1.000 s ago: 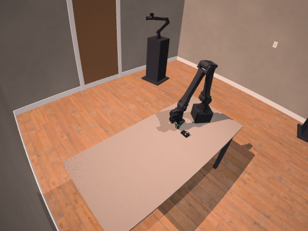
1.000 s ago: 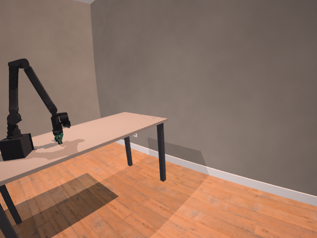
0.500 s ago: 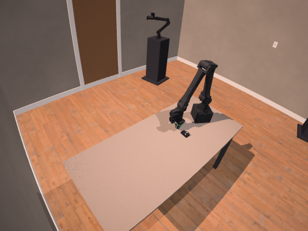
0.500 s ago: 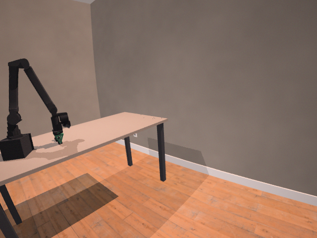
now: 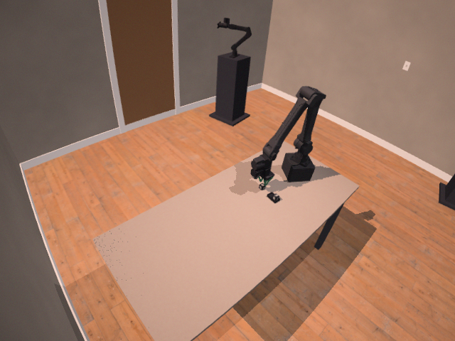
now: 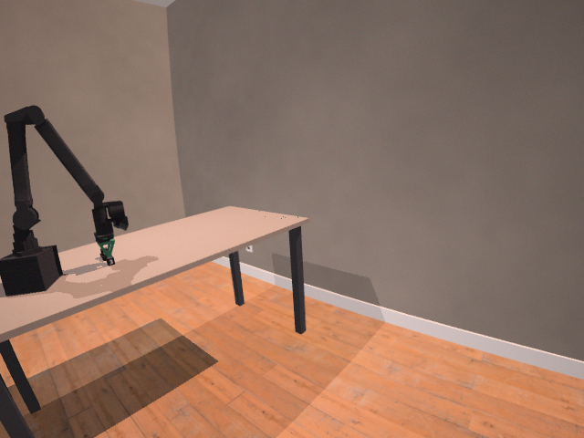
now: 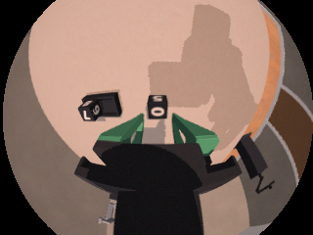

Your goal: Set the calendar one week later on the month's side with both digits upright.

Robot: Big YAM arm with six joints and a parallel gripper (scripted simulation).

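Now: the dark calendar tray 30 mm ahead of my hand, 100 mm to the left of it and 40 mm below it.
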